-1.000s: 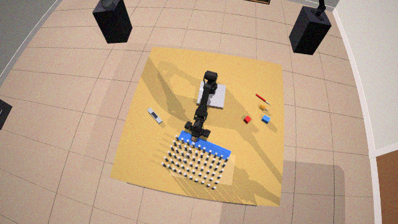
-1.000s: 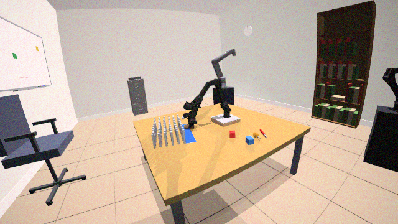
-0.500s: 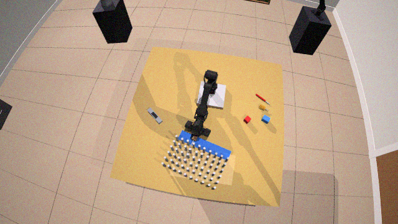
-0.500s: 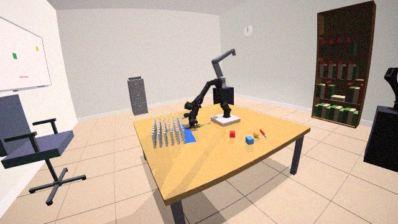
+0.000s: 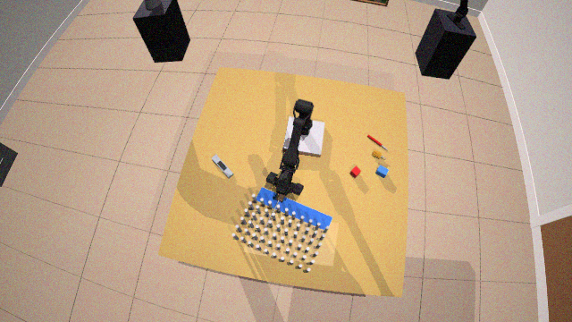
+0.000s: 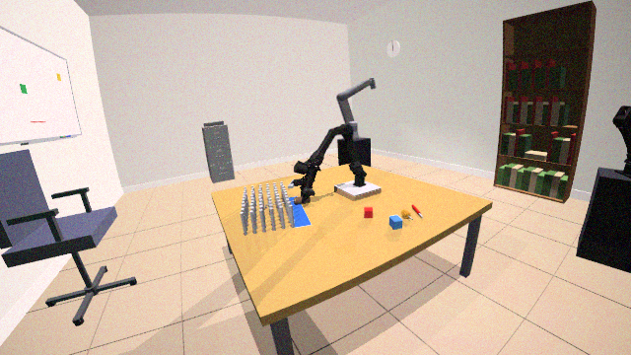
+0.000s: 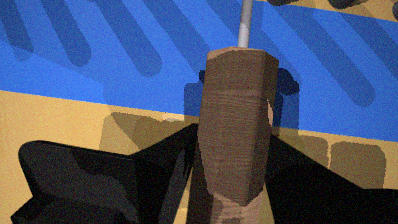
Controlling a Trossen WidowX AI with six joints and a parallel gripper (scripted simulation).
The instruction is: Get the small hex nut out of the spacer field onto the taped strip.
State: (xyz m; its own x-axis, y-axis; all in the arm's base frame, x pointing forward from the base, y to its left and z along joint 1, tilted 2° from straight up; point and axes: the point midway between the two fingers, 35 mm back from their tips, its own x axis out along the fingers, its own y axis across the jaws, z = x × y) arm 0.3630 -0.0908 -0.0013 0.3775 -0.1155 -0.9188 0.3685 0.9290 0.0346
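The blue taped strip lies 80 mm ahead of my gripper tip, 60 mm to the left of it and 10 mm below it. The rest, counted from my gripper tip: red cube 140 mm behind, 390 mm to the left, 10 mm above; grey flat bar tool 140 mm behind, 340 mm to the right; blue cube 150 mm behind, 550 mm to the left, 10 mm above.
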